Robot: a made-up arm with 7 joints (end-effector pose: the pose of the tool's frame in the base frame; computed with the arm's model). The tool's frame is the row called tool.
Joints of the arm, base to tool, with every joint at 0 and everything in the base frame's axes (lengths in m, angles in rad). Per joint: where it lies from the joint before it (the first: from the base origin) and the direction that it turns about. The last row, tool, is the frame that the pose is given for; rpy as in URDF.
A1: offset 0.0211 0.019 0.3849 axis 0 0.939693 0.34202
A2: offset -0.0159 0.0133 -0.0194 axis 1 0 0
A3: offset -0.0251 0.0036 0.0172 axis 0 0 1
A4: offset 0.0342 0.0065 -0.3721 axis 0 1 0
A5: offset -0.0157 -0.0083 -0.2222 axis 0 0 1
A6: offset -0.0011 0.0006 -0.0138 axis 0 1 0
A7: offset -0.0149 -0.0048 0.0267 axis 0 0 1
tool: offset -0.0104 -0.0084 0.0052 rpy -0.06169 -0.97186 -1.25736
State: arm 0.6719 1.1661 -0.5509 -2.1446 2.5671 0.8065 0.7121
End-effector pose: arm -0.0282 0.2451 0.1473 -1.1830 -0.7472 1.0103
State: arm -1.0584 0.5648 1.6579 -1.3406 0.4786 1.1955 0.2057
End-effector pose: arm 0.3037 0.3969 0.2851 0.3769 -2.6351 0.3928
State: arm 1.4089 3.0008 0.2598 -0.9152 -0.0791 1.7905 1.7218
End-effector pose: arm 0.4759 0.2417 0.3430 2.3525 -0.1300 -1.9011
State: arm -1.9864 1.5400 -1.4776 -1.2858 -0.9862 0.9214 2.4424
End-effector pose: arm 0.4033 0.2682 0.6058 -1.6738 1.8402 1.1265
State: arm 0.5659 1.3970 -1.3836 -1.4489 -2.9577 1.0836 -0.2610
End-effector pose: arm -0.1969 0.3777 0.1382 -0.7151 -0.7689 1.0336
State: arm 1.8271 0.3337 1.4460 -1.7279 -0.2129 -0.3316 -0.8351
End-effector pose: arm -0.3631 0.2214 0.5805 -0.1320 1.4844 -1.9468
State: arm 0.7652 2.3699 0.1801 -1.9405 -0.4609 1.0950 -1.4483
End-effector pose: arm 0.2415 0.2557 0.4446 -0.1013 -2.6603 1.0204
